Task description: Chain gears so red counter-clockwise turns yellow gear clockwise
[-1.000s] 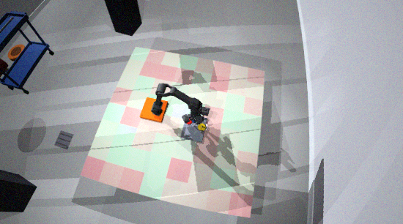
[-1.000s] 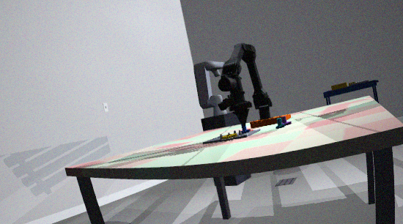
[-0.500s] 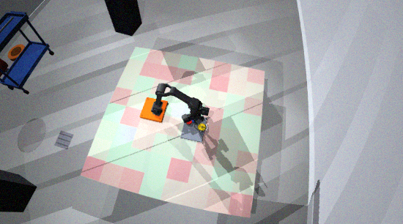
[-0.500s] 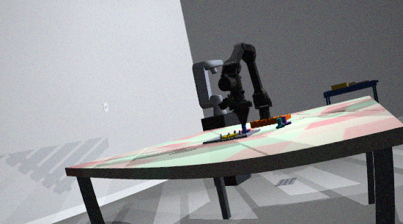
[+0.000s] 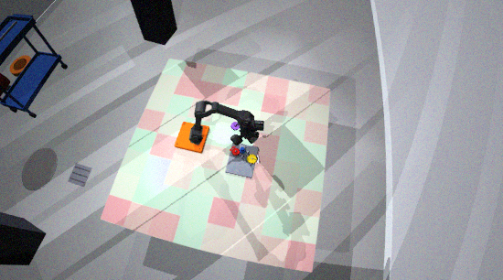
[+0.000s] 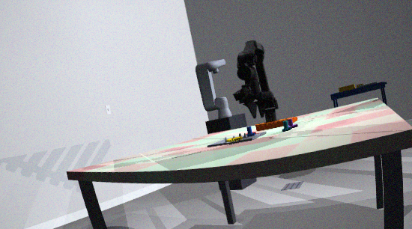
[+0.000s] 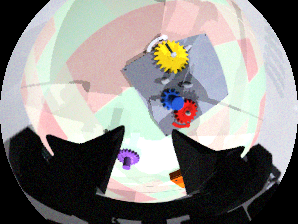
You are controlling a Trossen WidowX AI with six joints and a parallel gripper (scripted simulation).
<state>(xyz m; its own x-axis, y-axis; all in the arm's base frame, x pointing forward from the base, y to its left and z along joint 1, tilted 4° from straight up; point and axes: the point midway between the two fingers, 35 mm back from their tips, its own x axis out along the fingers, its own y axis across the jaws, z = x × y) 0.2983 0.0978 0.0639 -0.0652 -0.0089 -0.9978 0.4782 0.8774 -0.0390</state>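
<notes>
Right now the teal gear is 110 mm to the left of my gripper tip, 60 mm below it and 30 mm behind it. From my gripper tip the other things lie so: yellow gear (80 mm to the right, 80 mm ahead, 60 mm below); red gear (70 mm to the right, 60 mm below, 30 mm behind); blue gear (50 mm to the right, 50 mm below, 10 mm ahead).
</notes>
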